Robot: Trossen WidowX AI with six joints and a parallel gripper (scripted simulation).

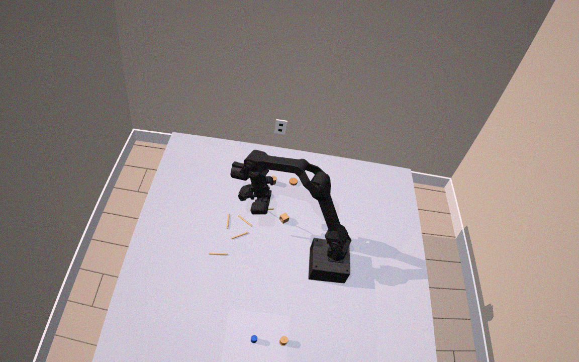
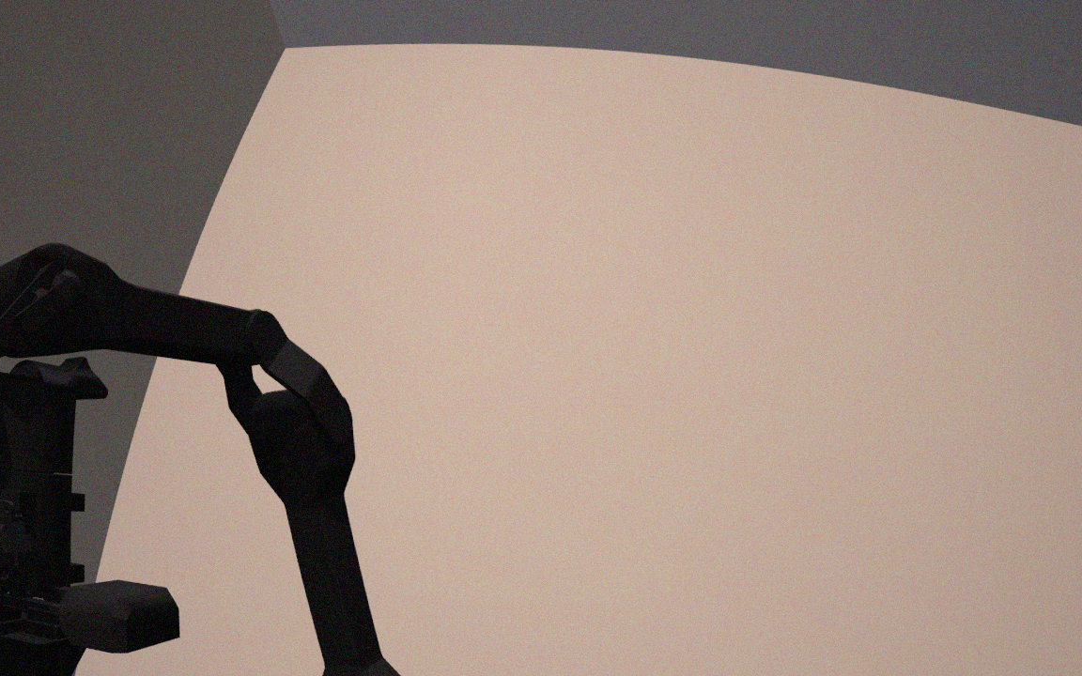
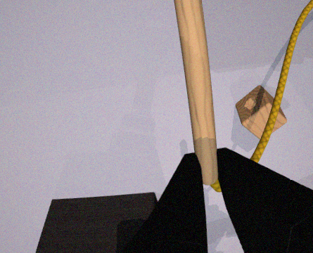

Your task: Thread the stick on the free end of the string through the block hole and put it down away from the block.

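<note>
The thin wooden stick is 2 cm ahead of my gripper tip. From my gripper tip the other things lie so: wooden block 12 cm below, 8 cm behind, 6 cm to the right; then blue peg 50 cm to the left, 12 cm below, 2 cm behind; then round wooden button 18 cm to the right, 13 cm below, 1 cm ahead.
</note>
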